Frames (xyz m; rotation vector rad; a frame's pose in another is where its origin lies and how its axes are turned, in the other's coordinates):
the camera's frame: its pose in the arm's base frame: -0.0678 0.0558 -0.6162 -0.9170 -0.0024 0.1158
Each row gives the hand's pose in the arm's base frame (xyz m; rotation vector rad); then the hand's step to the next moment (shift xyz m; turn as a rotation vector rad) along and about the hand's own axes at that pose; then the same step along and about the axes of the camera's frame.
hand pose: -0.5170 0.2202 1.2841 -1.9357 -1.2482 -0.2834
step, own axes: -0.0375 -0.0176 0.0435 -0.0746 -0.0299 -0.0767
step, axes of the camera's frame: -0.0396 0.0426 -0.0149 -0.0554 -0.0736 -0.0621
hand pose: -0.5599 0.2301 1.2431 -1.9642 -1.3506 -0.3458
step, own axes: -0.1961 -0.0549 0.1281 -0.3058 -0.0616 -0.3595
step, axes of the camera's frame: -0.1469 0.1358 -0.1337 -0.1702 -0.3394 -0.2871
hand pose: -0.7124 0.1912 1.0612 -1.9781 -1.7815 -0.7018
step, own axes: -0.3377 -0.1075 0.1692 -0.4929 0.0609 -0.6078
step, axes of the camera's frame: -0.1106 0.1874 -0.3269 -0.1244 -0.6077 -0.4809
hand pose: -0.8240 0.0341 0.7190 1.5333 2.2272 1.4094
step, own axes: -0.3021 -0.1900 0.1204 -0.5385 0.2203 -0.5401
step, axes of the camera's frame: 0.0787 0.1460 -0.3382 0.0420 -0.6595 -0.4399
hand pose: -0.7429 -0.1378 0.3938 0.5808 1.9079 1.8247
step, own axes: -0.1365 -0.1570 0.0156 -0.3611 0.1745 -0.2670
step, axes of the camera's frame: 0.1194 0.0665 -0.1576 0.0895 -0.4186 -0.2212
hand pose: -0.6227 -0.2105 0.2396 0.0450 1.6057 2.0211
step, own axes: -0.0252 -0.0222 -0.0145 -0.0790 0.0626 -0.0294
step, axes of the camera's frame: 0.0235 -0.0019 -0.0280 0.0211 -0.1022 -0.0120
